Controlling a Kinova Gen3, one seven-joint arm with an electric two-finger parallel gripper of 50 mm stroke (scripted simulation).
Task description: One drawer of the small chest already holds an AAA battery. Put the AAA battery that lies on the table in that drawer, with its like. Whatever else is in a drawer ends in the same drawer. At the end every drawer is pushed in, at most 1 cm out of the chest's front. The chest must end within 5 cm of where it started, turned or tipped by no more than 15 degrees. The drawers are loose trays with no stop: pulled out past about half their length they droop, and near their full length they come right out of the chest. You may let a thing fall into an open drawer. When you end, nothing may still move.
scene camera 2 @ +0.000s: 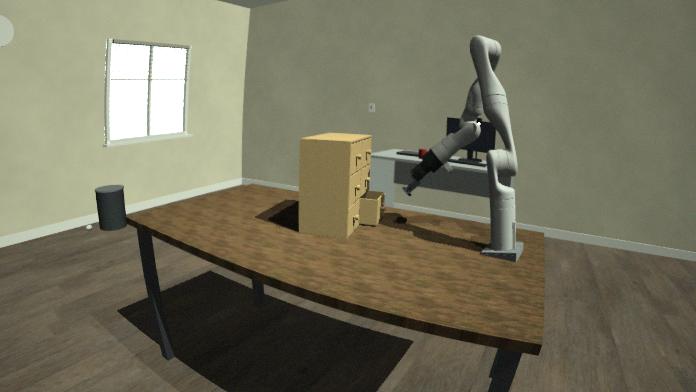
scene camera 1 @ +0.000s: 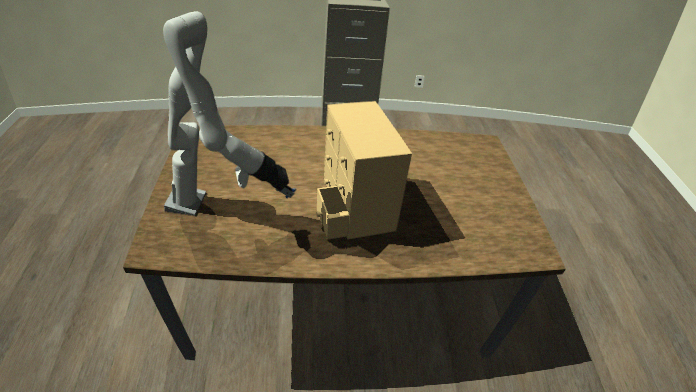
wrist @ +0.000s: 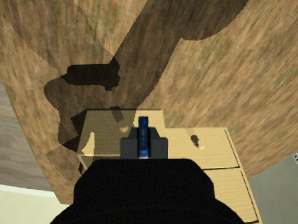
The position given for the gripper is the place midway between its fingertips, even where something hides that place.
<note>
In view: the gripper (scene camera 1: 291,193), a tan chest (scene camera 2: 324,166), a drawer (scene camera 1: 334,216) and a drawer (wrist: 218,154).
The gripper also shows in the wrist view (wrist: 143,137).
</note>
